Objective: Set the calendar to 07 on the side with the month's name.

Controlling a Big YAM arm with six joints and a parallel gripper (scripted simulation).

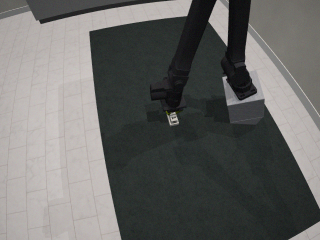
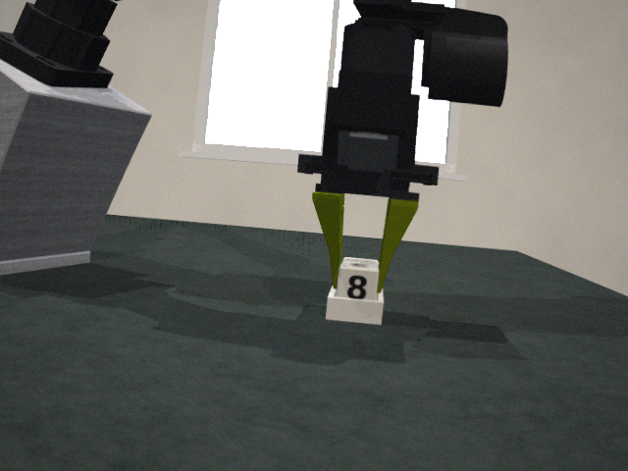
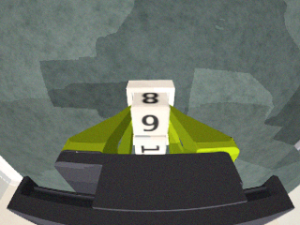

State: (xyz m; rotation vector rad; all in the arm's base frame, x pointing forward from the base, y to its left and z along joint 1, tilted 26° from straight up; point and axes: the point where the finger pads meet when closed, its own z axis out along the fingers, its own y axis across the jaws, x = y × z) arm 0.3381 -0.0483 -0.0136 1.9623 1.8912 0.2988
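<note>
The small white tray lies 2 cm to the left of my hand and 2 cm below it.
</note>
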